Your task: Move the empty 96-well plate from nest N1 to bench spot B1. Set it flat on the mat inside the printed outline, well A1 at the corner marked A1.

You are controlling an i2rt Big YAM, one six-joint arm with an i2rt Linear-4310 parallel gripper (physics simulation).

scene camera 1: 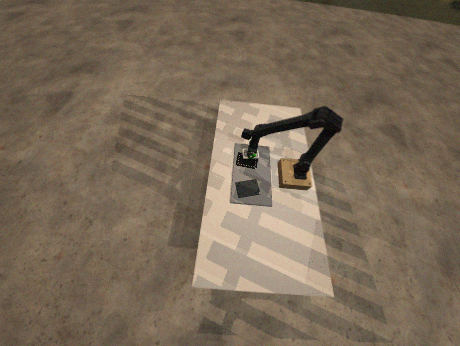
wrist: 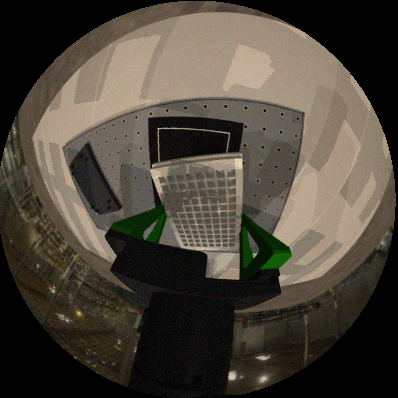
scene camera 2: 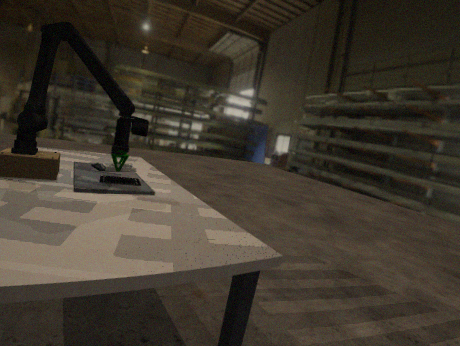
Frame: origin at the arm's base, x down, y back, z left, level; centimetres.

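Seen in the pictures: gripper, fingertip midpoint: (scene camera 1: pixel 250 154) (wrist: pixel 204 212) (scene camera 2: pixel 117 168); arm's base at its link origin: (scene camera 1: pixel 299 172) (scene camera 2: pixel 25 152).
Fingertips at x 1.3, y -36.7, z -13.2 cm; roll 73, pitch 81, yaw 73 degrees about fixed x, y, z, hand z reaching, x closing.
Note:
Offsets run from my fingertips to a thing's top centre. Level surfaces: height alone.
My gripper (scene camera 1: pixel 252 155) (scene camera 2: pixel 119 169) (wrist: pixel 204 212) with green fingers is shut on the pale, translucent 96-well plate @(dx -1.5, dy -0.3, dz +0.0 cm) (wrist: pixel 202 200), one finger at each long side. Its wells look empty. The plate is held above the board and hides part of the black mat @(dx +5.4 cm) (scene camera 1: pixel 247 162) (scene camera 2: pixel 120 180) (wrist: pixel 195 142) of the bench spot from the wrist camera. Part of the mat's thin white printed outline shows beyond the plate's far edge. The A1 marking is not readable. The dark nest @(dx +3.4, dy -1.3, dz +27.1 cm) (scene camera 1: pixel 247 188) (scene camera 2: pixel 98 166) (wrist: pixel 95 180) stands apart at the board's other end, with no plate on it.
The grey perforated board @(dx +5.5, dy +1.8, dz +12.7 cm) (scene camera 1: pixel 265 175) (scene camera 2: pixel 87 182) (wrist: pixel 270 172) carries the mat and the nest. It lies on the pale table @(dx +6.9 cm) (scene camera 1: pixel 270 270) (scene camera 2: pixel 200 260), which has striped shadows. The arm stands on a wooden block (scene camera 1: pixel 290 182) (scene camera 2: pixel 30 166) beside the board.

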